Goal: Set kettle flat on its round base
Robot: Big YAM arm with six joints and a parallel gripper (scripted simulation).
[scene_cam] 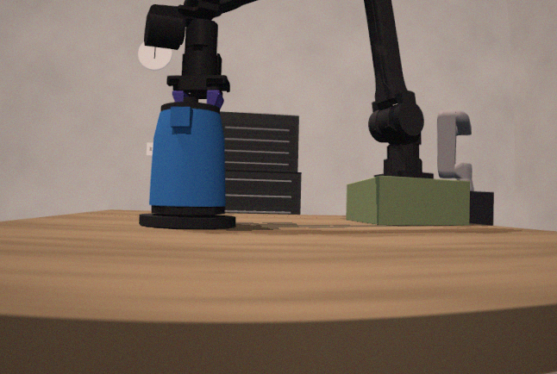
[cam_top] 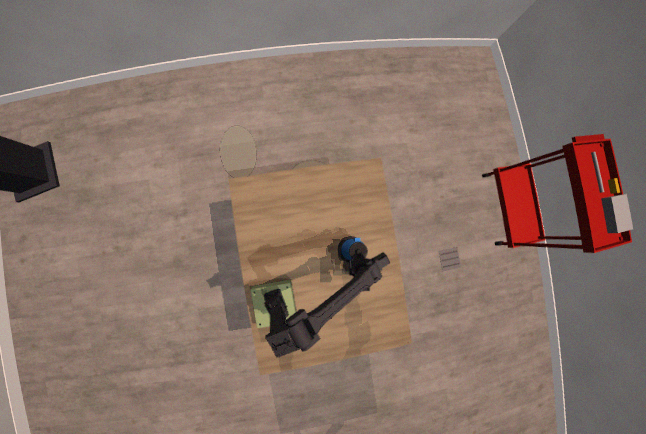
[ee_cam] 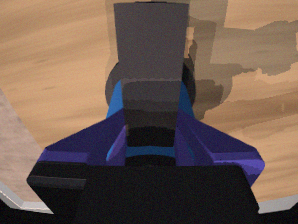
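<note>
Now: hand 1 cm short of the blue kettle, 3 cm to the right of it and 5 cm above it. The rest, counted from my hand: round black base (2 cm ahead, 6 cm to the left, 15 cm below).
</note>
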